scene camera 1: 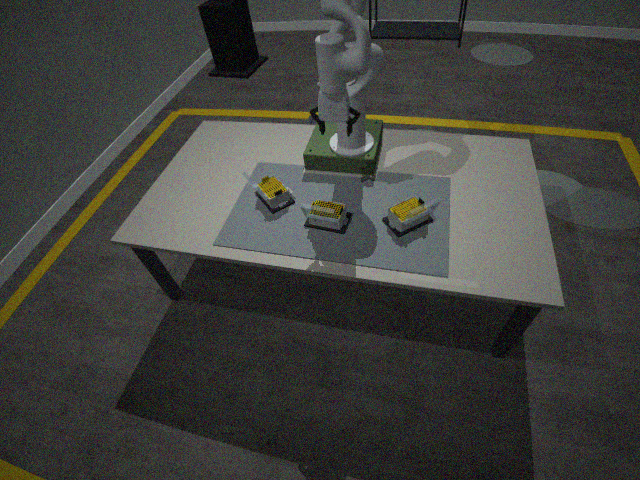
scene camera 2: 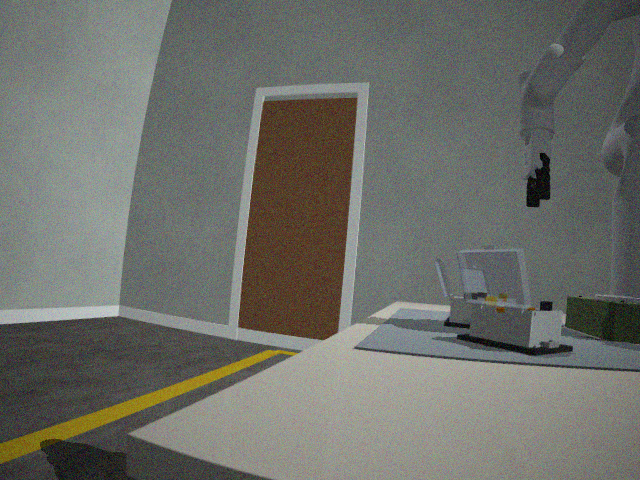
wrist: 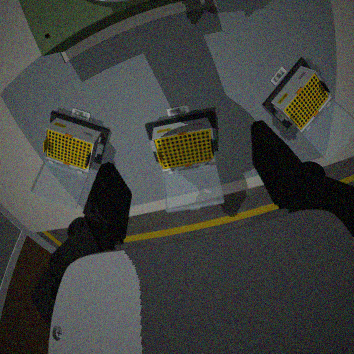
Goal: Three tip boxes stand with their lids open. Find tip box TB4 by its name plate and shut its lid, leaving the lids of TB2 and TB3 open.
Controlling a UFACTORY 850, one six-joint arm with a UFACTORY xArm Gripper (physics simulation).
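Note:
Three white tip boxes with yellow racks stand on the mat: left (scene camera 1: 272,191) (wrist: 69,149), middle (scene camera 1: 328,212) (wrist: 184,149) and right (scene camera 1: 408,214) (scene camera 2: 516,325) (wrist: 306,101). All clear lids are open: the left lid (wrist: 61,184), the middle lid (wrist: 195,192) and the right lid (scene camera 2: 493,273) (wrist: 336,119). In the wrist view, name plates stand beside the left (wrist: 81,114), middle (wrist: 177,111) and right (wrist: 279,76) boxes, but I cannot read which is TB4. My gripper (scene camera 1: 336,131) (scene camera 2: 538,200) (wrist: 184,159) is open and empty, high above the table, touching no box.
The boxes stand on a blue-grey mat (scene camera 1: 232,235) (scene camera 2: 392,346) on the pale table (scene camera 1: 165,206) (scene camera 2: 361,408). The arm's green base block (scene camera 1: 338,164) (scene camera 2: 586,315) (wrist: 37,22) stands behind the mat. Yellow floor lines (scene camera 1: 465,124) run around the table.

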